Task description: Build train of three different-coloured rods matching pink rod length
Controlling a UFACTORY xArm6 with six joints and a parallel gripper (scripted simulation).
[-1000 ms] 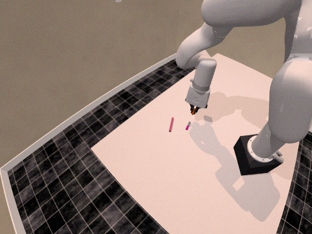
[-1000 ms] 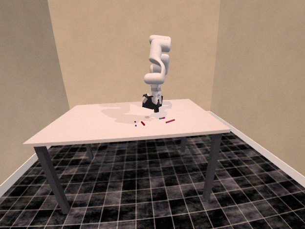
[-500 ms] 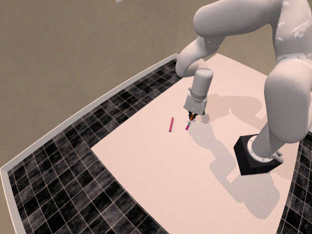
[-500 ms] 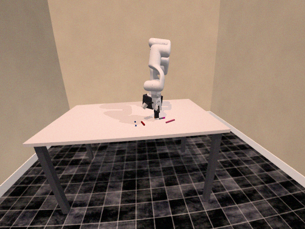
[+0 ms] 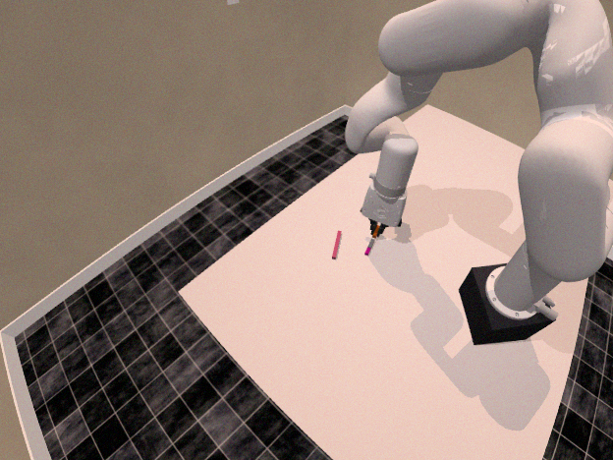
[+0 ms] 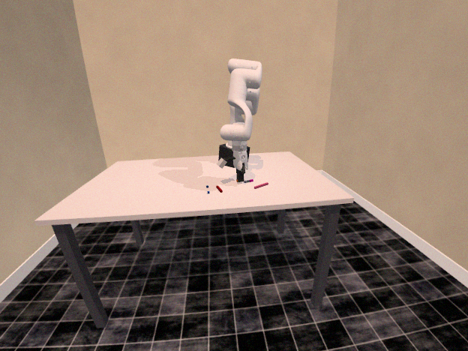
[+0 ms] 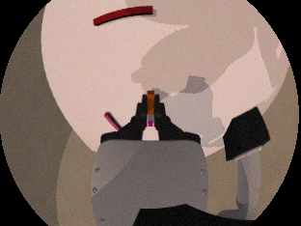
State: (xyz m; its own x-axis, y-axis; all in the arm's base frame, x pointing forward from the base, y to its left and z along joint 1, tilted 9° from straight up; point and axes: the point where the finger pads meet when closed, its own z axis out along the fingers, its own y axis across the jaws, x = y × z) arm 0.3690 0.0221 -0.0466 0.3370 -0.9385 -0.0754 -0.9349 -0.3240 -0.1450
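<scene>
Right now the orange rod is 2 cm below my hand. Round my hand: magenta rod 2 cm behind, 6 cm to the left, 3 cm below; then grey rod 1 cm behind, 4 cm to the left, 3 cm below; then pink rod 5 cm ahead, 11 cm to the left, 3 cm below.
</scene>
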